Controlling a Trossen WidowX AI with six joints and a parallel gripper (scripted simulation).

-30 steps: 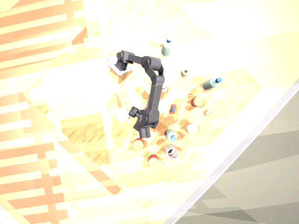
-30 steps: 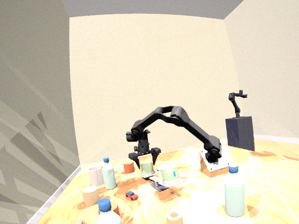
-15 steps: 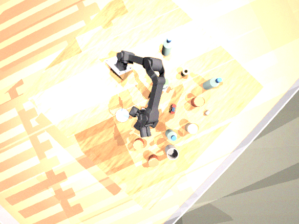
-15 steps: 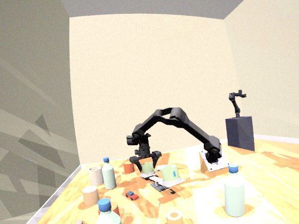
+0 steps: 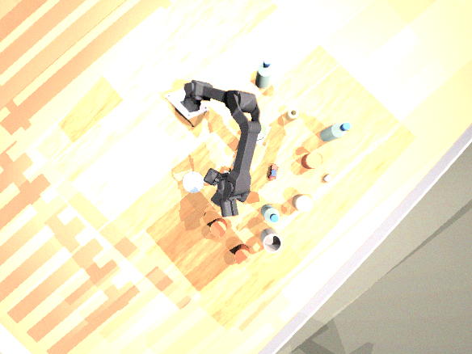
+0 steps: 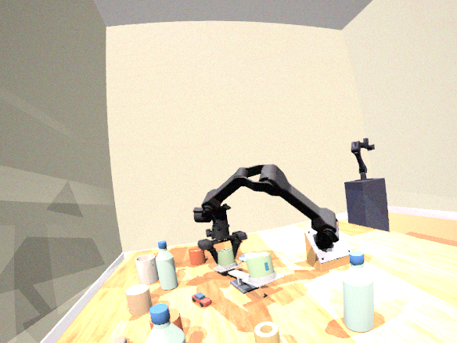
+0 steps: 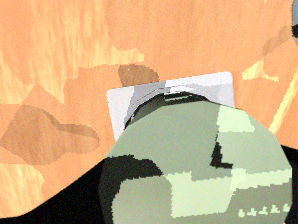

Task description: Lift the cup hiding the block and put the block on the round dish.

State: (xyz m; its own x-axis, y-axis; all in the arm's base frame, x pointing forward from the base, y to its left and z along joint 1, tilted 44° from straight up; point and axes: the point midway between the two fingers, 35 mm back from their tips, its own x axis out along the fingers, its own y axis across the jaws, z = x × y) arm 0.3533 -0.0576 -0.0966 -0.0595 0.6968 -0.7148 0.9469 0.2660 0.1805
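Now: gripper tip 12 cm past the round dish, 11 cm to the left of it and 4 cm above it. Also, from my gripper tip: grey block 1 cm below; then tan cylinder 28 cm ahead, 17 cm to the left, 1 cm below; then red toy car 10 cm ahead, 19 cm to the left, 3 cm below.
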